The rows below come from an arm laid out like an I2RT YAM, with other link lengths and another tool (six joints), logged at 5 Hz.
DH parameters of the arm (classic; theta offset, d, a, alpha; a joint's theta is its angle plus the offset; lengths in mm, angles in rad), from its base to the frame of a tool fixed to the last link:
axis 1: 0 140.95 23.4 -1.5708
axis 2: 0 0 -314.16 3.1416
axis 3: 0.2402 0 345.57 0
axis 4: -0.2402 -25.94 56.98 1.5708
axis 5: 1.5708 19.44 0 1.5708
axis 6: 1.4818 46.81 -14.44 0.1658
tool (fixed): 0 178.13 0 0
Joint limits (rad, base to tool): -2.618..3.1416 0..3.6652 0..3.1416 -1.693..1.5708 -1.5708..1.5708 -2.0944..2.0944
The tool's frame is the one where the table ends.
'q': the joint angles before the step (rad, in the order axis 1, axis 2, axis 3, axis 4, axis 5, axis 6). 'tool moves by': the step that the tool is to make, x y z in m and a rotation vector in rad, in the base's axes. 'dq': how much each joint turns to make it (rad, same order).
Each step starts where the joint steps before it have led.
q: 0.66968 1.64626 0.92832 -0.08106 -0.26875 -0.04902
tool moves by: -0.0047 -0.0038 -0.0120 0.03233 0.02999 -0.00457
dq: -0.01524 0.00277 -0.04010 0.04593 -0.03889 0.02405
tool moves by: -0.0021 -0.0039 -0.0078 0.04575 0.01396 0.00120
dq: -0.02291 -0.00025 -0.04481 0.06591 -0.04885 0.01562
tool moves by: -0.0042 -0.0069 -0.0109 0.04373 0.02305 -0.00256
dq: -0.02633 0.00086 -0.05200 0.06697 -0.05112 0.02021
